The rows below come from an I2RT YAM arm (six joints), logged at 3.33 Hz.
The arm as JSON. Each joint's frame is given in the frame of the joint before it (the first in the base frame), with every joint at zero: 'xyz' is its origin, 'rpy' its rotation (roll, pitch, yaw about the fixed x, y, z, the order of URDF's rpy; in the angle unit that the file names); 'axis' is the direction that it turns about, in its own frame. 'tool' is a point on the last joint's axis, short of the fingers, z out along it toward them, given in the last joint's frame.
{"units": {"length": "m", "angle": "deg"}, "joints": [
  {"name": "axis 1", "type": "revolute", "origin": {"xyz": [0.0, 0.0, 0.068], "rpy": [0.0, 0.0, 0.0]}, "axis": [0.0, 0.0, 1.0]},
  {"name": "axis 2", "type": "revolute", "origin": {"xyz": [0.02, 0.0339, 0.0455], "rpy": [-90.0, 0.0, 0.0]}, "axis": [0.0, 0.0, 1.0]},
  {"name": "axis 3", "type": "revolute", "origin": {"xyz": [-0.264, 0.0, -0.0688], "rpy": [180.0, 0.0, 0.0]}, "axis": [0.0, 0.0, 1.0]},
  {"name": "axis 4", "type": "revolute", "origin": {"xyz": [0.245, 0.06, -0.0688], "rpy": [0.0, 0.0, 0.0]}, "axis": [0.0, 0.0, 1.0]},
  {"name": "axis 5", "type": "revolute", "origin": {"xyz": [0.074, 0.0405, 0.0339], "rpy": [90.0, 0.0, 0.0]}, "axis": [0.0, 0.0, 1.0]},
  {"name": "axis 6", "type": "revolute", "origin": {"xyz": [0.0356, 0.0, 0.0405], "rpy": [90.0, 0.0, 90.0]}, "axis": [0.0, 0.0, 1.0]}
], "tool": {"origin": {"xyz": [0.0, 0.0, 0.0], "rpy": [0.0, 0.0, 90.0]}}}
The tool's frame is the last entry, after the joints.
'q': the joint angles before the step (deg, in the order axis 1, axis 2, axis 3, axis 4, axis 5, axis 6). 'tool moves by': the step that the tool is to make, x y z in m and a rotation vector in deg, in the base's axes. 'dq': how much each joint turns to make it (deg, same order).
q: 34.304, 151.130, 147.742, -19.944, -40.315, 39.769
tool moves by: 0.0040, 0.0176, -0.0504, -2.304, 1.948, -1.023
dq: 1.272, 6.025, 1.282, 2.034, 2.407, 0.330
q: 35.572, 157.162, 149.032, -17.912, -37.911, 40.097
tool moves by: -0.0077, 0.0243, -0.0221, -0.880, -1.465, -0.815
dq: 2.429, 4.512, 3.806, 1.339, 3.609, -0.022
